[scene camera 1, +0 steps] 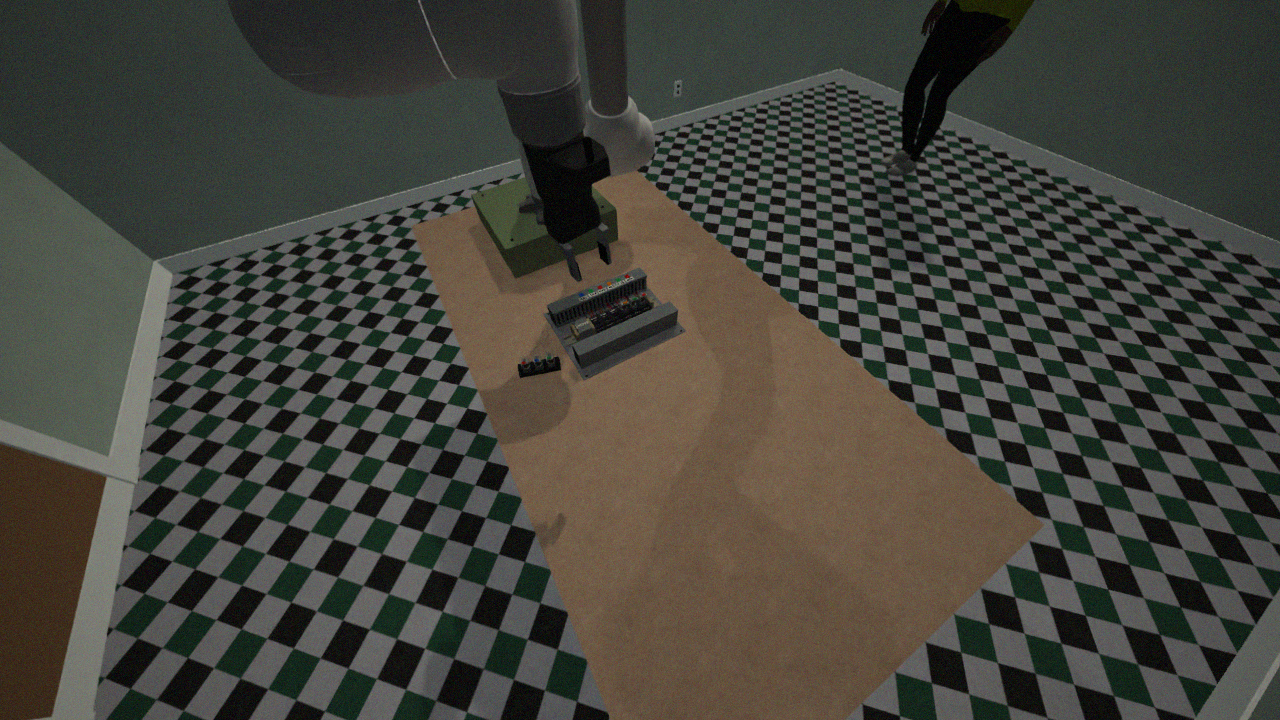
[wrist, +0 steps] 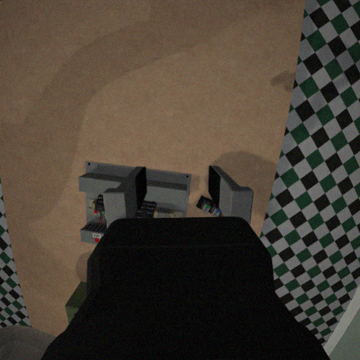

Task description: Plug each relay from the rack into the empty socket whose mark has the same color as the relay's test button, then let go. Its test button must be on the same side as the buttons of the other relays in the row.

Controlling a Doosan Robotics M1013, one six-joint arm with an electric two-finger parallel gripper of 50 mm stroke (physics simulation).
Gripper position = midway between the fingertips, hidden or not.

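Observation:
My gripper (scene camera 1: 591, 269) is visible; the wrist view shows the gripper (wrist: 177, 178) as well.

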